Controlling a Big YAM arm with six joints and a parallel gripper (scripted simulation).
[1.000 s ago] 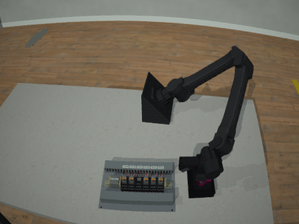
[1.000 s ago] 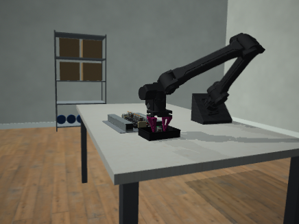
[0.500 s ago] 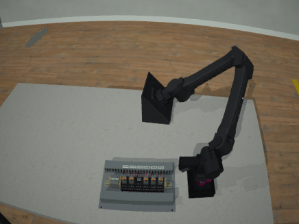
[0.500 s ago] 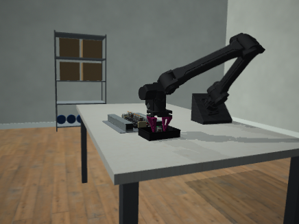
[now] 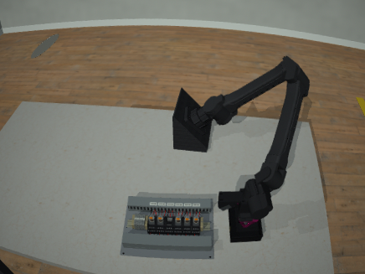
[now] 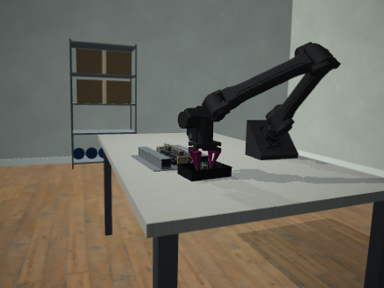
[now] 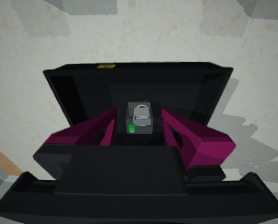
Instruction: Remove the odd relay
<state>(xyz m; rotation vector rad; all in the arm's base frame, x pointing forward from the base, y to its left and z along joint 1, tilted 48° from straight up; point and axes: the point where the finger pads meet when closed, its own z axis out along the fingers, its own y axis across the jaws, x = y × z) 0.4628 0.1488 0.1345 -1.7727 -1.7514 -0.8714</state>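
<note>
The relay is right at my hand. From my hand the other things lie so: black tray (10 mm below).
</note>
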